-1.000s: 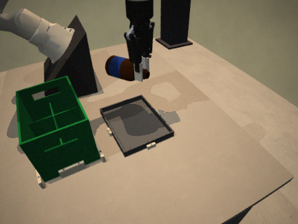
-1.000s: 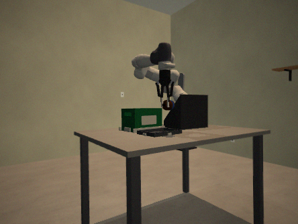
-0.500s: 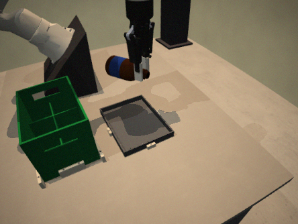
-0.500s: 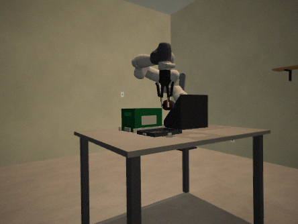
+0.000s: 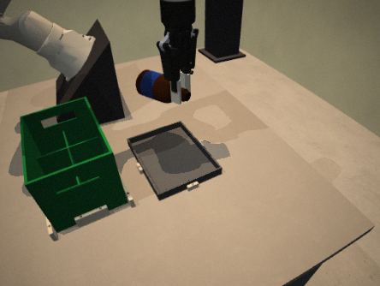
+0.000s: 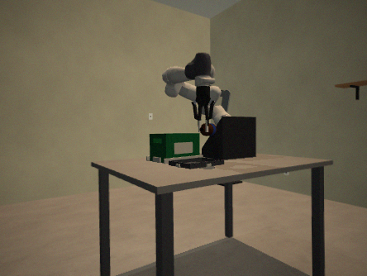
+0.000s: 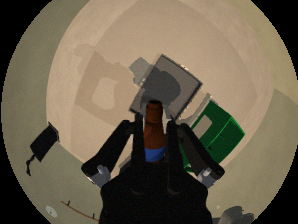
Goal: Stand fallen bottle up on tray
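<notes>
The bottle lies 50 mm behind my hand, 30 mm to the right of it and 20 mm below it. Round my hand: green crate: 310 mm to the right, 130 mm below, 20 mm behind; then dark tray: 200 mm below, 50 mm to the right, 10 mm ahead.
</notes>
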